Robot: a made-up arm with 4 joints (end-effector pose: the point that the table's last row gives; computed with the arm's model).
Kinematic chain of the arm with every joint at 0, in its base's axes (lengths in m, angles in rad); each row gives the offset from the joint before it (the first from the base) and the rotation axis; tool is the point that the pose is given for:
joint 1: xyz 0 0 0.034 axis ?
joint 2: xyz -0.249 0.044 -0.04 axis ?
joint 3: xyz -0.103 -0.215 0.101 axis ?
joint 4: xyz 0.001 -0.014 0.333 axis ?
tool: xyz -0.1 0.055 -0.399
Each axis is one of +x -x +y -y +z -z.
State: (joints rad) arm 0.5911 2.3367 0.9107 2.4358
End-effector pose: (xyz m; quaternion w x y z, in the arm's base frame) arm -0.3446 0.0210 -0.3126 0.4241 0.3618 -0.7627 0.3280
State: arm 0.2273 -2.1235 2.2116 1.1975
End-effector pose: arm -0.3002 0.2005 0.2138 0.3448 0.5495 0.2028 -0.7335
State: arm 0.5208 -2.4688 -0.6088 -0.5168
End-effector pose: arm -0.4780 -0.0469 0.0132 0.3155 -0.8311 -0.3606 -0.2823
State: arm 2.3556 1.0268 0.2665 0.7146
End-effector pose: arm 0.3783 -0.2458 -0.2182 0.0960 0.4166 0.2772 0.8605
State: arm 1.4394 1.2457 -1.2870 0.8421
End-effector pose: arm 0.1563 -0.4697 -0.1999 0.0472 -0.3026 -0.6031 -0.7365
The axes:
joint 1: +z
joint 2: +x
joint 3: -y
joint 4: +z

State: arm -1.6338 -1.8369 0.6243 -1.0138
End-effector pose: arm 0.1369 0.3096 0.0933 0.3779 -0.7771 0.0532 -0.5005
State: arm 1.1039 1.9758 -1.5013 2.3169
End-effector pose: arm -0.2902 -0.3194 -0.3451 0.6199 -0.7156 0.0395 -0.3194
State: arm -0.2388 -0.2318 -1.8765 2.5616
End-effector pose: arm -0.4809 -0.1517 0.1368 0.3193 0.7779 0.2034 0.5016
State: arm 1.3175 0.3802 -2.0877 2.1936
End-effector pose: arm 0.2041 -0.4832 -0.0208 0.2513 -0.4461 -0.7283 -0.4554
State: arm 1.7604 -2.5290 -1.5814 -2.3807
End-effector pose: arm -0.1194 -0.4497 0.1168 0.0049 -0.1332 0.6913 0.7102
